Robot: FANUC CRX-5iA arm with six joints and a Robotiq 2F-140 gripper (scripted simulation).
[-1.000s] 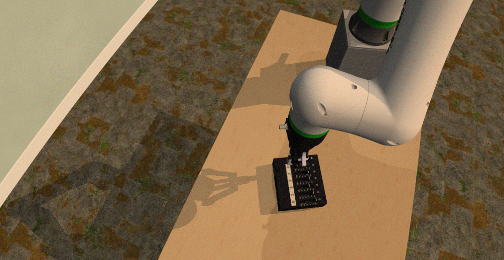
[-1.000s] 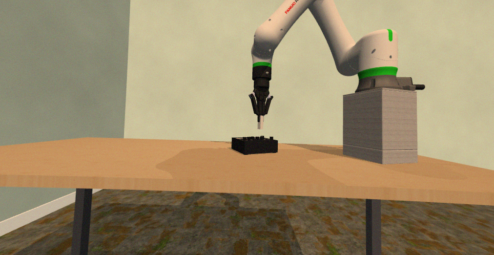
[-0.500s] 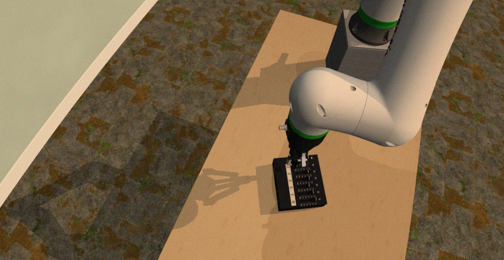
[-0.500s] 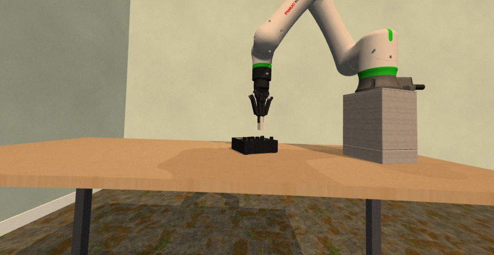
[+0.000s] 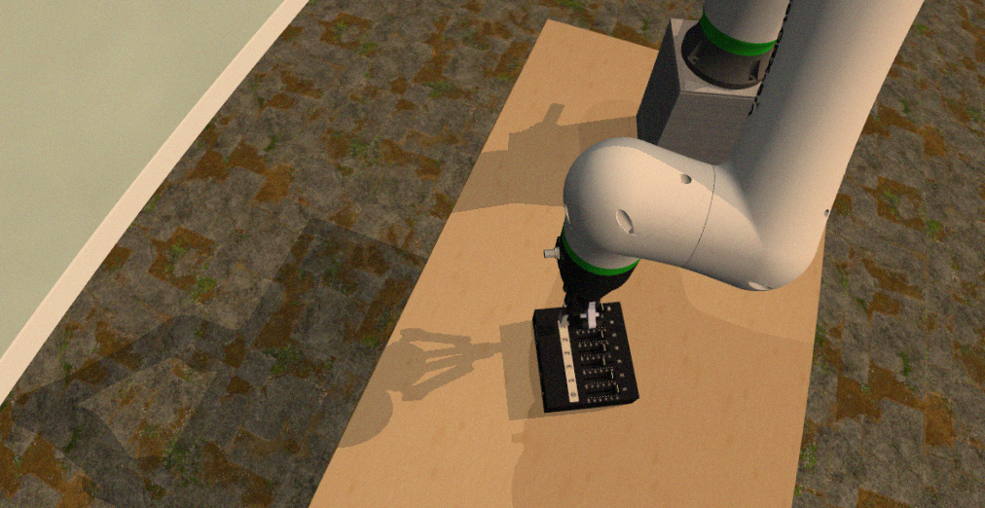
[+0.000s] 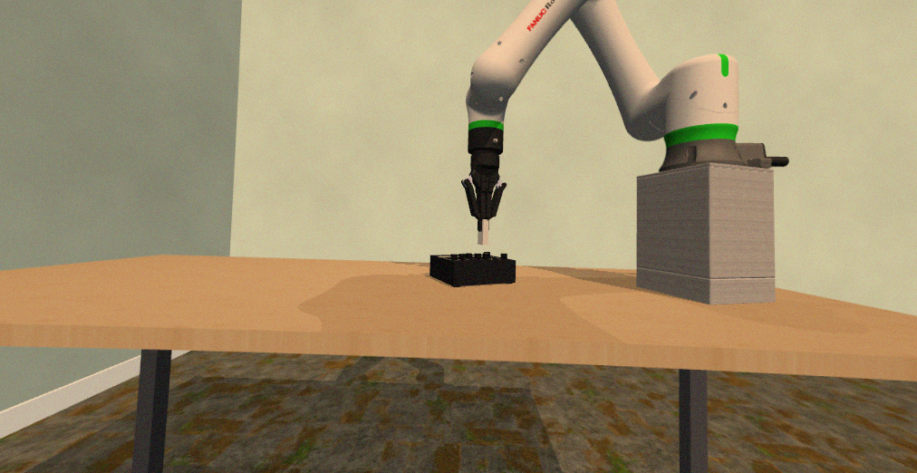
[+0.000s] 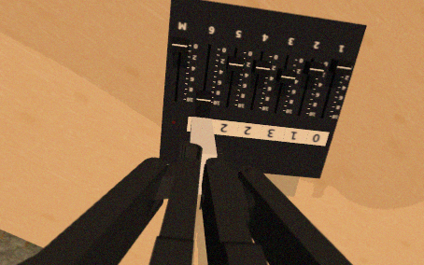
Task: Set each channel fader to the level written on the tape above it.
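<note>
Now: hand 50 mm above the channel 6 cap, 20 mm to the right of it and 10 mm past it. Round my hand: master fader cap (50 mm below, 50 mm behind, 40 mm to the left); channel 5 cap (60 mm to the left, 50 mm below, 10 mm behind); channel 4 cap (70 mm to the left, 50 mm below, 10 mm ahead).
</note>
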